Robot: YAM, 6 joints.
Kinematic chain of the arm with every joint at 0, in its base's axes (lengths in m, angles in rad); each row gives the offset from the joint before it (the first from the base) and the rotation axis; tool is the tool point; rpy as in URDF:
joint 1: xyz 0 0 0.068 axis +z
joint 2: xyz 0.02 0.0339 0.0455 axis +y
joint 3: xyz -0.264 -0.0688 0 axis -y
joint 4: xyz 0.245 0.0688 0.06 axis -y
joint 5: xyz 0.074 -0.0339 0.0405 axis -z
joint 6: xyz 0.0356 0 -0.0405 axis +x
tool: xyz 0 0 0 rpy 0 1.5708 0
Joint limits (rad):
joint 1: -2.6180..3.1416
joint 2: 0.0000..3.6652
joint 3: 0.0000..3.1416
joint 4: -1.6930..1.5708
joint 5: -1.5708..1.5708
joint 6: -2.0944..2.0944
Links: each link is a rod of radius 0.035 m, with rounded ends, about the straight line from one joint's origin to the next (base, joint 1, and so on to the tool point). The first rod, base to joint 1, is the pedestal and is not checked.
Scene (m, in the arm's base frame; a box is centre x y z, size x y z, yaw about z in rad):
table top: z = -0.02
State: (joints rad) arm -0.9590 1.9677 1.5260 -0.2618 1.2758 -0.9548
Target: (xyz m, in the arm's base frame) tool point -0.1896 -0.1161 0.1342
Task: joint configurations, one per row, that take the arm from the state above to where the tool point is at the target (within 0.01 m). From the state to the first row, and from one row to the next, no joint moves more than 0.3 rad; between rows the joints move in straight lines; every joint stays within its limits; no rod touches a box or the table.
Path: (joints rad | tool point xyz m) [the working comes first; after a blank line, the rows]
Joints at the target: -2.4347 1.5966 0.6592 -0.6408 1.3659 -0.9548
Straight joint move there: clear.

1: -1.2541 1.8935 1.3526 -0.3376 1.2938 -0.9548 | 0.0914 -0.3890 0.2247
2: -1.5493 1.8193 1.1793 -0.4134 1.3118 -0.9548 | -0.0267 -0.3590 0.1990
3: -1.8444 1.7450 1.0059 -0.4892 1.3299 -0.9548 | -0.1184 -0.2939 0.1751
4: -2.1396 1.6708 0.8325 -0.5650 1.3479 -0.9548 | -0.1738 -0.2075 0.1534
5: -2.4347 1.5966 0.6592 -0.6408 1.3659 -0.9548 | -0.1896 -0.1161 0.1342

